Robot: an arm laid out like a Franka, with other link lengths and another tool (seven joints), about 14 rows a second.
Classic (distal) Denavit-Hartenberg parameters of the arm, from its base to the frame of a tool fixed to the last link. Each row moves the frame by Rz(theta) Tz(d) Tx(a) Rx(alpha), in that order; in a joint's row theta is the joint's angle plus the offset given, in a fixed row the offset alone. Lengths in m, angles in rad.
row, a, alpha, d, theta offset
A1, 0, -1.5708, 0.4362, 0
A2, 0, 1.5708, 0, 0
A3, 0.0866, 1.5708, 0.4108, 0
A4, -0.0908, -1.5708, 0, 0
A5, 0, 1.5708, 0.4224, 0
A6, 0.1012, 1.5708, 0, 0
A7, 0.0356, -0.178, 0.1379, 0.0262
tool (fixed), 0, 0, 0.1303, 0
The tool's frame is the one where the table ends.
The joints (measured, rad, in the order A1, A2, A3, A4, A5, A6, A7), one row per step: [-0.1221, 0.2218, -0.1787, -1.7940, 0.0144, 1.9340, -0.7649]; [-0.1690, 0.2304, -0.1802, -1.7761, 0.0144, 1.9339, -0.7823]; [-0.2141, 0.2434, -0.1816, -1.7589, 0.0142, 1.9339, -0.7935]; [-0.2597, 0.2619, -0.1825, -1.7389, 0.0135, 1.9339, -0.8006]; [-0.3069, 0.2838, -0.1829, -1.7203, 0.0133, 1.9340, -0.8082]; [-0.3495, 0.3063, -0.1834, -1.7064, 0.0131, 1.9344, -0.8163]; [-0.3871, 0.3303, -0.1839, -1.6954, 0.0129, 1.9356, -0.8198]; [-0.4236, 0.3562, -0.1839, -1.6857, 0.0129, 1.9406, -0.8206]
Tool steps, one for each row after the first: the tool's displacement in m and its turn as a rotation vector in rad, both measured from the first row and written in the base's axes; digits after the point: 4 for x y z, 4 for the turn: [-0.0039, -0.0342, 0.0036, -0.0033, -0.0083, -0.0303]; [-0.0092, -0.0673, 0.0038, -0.0068, -0.0114, -0.0648]; [-0.0153, -0.1011, 0.0013, -0.0110, -0.0114, -0.1029]; [-0.0239, -0.1352, -0.0045, -0.0133, -0.0068, -0.1419]; [-0.0341, -0.1655, -0.0134, -0.0134, 0.0024, -0.1760]; [-0.0448, -0.1920, -0.0251, -0.0120, 0.0149, -0.2098]; [-0.0557, -0.2175, -0.0386, -0.0107, 0.0269, -0.2445]
